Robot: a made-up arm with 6 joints.
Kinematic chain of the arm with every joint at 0, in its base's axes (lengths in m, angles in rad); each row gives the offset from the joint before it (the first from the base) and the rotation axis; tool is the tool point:
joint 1: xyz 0 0 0.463 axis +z
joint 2: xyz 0 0 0 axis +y
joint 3: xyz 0 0 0.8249 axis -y
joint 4: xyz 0 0 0 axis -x
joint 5: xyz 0.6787 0 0 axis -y
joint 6: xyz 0 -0.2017 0 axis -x
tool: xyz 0 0 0
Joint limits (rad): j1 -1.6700..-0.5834 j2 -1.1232..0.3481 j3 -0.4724..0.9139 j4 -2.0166..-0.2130 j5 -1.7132..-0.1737 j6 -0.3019..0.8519
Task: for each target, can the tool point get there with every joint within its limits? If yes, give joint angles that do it. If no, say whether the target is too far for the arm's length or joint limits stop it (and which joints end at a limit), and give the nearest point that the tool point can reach.
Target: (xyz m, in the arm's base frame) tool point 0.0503 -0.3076 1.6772
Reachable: yes | joints -1.4623 -0.3104 0.6282 -1.6537 -1.5001 -0.1063
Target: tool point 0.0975 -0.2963 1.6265
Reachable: yes | joints -0.7083 -0.3703 0.4150 -0.6418 -0.8262 -0.0664
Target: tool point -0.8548 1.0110 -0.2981
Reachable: no: joint limits stop it (at a limit: joint 2, joint 3, joint 4) | nearest point -0.6649 0.7863 1.4454 | short by 1.768 m
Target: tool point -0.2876 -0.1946 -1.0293
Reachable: no: joint limits stop it (at a limit: joint 1, joint 2, joint 3) | nearest point -0.0925 -0.5924 0.6063 | short by 1.695 m
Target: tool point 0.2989 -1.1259 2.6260
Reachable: no: too far | nearest point 0.1732 -0.6522 1.7160 | short by 1.034 m
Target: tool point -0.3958 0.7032 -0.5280
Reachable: no: joint limits stop it (at a limit: joint 1, joint 2, joint 3) | nearest point -0.1072 -0.5931 0.6084 | short by 1.748 m
